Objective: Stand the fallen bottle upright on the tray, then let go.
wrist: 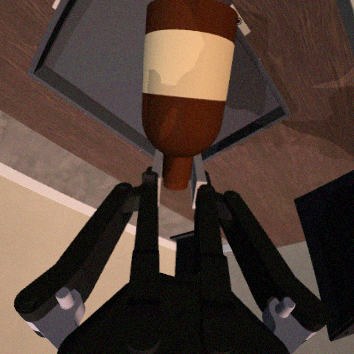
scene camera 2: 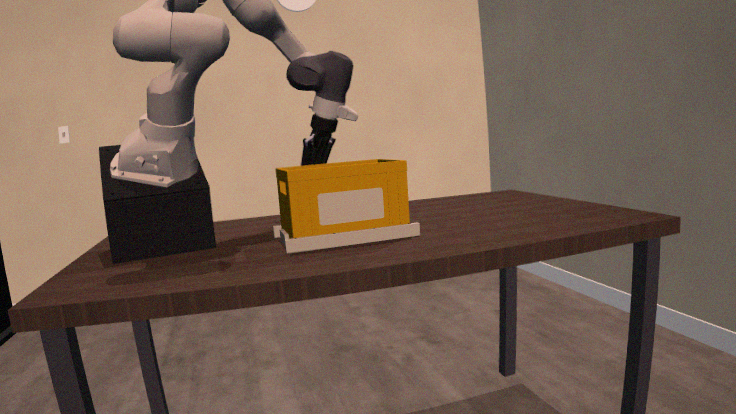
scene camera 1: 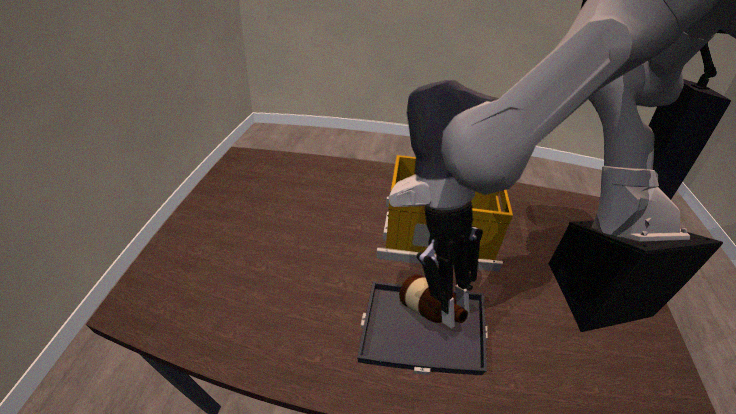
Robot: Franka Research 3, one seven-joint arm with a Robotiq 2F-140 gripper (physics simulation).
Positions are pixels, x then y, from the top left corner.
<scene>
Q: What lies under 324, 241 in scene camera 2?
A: A low white rail.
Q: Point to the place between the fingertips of my gripper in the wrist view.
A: At 176, 159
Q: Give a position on a brown bottle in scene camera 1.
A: At 414, 293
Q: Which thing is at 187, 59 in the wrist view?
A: A brown bottle.
</scene>
